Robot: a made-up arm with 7 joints.
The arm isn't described. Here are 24 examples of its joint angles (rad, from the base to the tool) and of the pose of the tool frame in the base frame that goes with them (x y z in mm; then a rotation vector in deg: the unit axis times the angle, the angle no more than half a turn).
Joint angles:
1: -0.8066 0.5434 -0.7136 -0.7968 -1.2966 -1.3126 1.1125
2: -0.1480 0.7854 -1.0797 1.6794 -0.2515 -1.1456 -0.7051
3: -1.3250 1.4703 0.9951 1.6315 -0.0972 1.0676 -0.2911
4: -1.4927 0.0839 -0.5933 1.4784 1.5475 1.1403 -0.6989
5: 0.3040 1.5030 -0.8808 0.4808 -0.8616 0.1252 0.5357
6: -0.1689 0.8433 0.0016 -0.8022 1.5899 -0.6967 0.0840
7: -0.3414 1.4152 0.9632 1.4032 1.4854 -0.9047 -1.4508
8: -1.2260 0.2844 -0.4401 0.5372 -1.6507 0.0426 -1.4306
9: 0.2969 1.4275 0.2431 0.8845 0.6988 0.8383 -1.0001
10: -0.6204 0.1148 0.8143 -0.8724 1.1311 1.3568 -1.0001
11: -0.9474 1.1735 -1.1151 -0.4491 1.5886 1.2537 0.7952
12: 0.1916 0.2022 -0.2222 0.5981 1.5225 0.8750 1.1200
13: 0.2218 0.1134 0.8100 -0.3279 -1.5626 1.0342 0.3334
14: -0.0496 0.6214 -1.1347 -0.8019 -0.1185 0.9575 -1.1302
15: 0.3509 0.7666 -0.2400 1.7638 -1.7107 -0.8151 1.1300
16: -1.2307 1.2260 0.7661 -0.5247 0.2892 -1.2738 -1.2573
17: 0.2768 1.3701 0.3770 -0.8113 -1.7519 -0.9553 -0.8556
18: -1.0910 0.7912 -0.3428 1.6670 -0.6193 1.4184 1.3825
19: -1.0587 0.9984 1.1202 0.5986 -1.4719 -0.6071 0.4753
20: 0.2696 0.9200 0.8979 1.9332 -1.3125 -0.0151 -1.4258
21: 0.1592 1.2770 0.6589 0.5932 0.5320 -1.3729 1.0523
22: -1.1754 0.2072 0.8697 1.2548 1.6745 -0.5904 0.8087
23: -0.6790 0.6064 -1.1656 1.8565 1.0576 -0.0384 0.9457
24: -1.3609 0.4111 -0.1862 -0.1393 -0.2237 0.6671 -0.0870
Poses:
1: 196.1 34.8 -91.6 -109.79 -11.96 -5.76
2: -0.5 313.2 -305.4 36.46 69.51 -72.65
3: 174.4 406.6 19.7 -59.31 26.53 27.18
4: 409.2 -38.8 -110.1 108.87 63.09 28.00
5: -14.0 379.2 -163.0 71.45 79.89 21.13
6: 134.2 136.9 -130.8 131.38 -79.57 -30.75
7: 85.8 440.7 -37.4 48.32 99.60 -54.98
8: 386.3 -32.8 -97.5 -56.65 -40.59 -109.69
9: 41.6 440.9 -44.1 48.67 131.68 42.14
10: 147.0 146.7 -129.6 -2.68 15.84 40.32
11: 234.0 131.6 -85.2 100.13 -95.77 70.96
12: -24.3 106.5 -385.7 137.50 3.59 18.53
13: 10.9 171.6 -251.8 -65.47 34.78 17.81
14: 17.0 28.2 -236.0 -0.55 58.44 -128.73
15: -194.4 335.9 -211.8 63.88 8.84 151.50
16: 102.3 199.3 124.2 -166.52 51.38 -20.43
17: 109.6 219.1 -12.0 -15.78 -60.06 -67.96
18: 268.4 269.1 -193.4 66.89 115.36 87.61
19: 193.0 378.2 10.3 -94.94 -92.44 57.63
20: -183.0 340.6 -216.5 -36.18 -1.56 51.34
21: 93.5 377.6 -56.4 70.83 -63.62 12.92
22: 382.8 71.8 -205.8 54.13 -27.21 22.40
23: 172.3 277.0 -303.3 144.93 12.36 -41.34
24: 336.8 1.0 38.3 20.86 -28.89 -25.18
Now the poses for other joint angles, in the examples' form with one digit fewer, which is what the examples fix.
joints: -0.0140 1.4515 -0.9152 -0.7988 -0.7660 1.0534 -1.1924
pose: 43 194 -154 -19.7 114.8 -101.8
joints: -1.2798 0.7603 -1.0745 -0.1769 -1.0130 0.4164 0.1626
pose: 308 8 -89 24.5 9.5 -53.8
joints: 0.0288 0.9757 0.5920 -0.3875 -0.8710 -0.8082 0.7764
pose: 112 264 -56 -14.7 -71.0 34.9
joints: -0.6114 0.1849 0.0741 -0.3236 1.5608 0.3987 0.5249
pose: 254 63 -148 80.9 -41.2 68.0
